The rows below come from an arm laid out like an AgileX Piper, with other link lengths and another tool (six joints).
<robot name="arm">
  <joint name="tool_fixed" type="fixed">
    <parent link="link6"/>
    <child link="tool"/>
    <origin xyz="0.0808 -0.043 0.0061" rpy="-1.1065 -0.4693 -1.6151"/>
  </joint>
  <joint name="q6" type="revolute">
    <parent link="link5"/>
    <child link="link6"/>
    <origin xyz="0.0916 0 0.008"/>
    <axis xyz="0.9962 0 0.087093"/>
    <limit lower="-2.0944" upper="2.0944"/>
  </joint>
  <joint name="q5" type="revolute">
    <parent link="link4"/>
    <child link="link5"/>
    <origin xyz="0 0 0"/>
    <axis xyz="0 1 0"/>
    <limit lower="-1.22" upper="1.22"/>
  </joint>
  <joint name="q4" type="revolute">
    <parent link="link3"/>
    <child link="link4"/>
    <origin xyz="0.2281 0 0.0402"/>
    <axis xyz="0.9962 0 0.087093"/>
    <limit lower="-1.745" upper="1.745"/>
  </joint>
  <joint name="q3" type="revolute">
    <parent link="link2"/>
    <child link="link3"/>
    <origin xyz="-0.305 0 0.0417"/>
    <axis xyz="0 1 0"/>
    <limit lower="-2.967" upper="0"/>
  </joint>
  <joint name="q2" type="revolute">
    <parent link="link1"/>
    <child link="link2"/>
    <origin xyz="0 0 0"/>
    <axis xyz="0 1 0"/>
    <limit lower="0" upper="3.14"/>
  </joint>
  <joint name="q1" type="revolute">
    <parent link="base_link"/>
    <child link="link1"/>
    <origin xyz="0 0 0.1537"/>
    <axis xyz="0 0 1"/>
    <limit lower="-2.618" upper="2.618"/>
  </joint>
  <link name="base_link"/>
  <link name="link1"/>
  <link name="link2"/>
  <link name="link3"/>
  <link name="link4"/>
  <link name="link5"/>
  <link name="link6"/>
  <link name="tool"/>
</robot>
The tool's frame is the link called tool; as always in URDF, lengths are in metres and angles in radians.
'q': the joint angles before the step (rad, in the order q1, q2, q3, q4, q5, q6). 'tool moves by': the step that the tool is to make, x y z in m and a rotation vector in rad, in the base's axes. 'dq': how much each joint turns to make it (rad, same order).
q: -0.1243, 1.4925, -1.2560, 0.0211, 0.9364, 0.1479
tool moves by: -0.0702, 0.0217, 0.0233, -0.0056, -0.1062, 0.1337
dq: 0.0022, -0.3057, 0.2042, 0.0911, 0.0040, -0.1631
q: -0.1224, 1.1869, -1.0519, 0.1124, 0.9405, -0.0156
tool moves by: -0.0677, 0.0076, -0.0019, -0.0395, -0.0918, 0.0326
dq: -0.0005, -0.2855, 0.1949, -0.0036, -0.0017, -0.0414
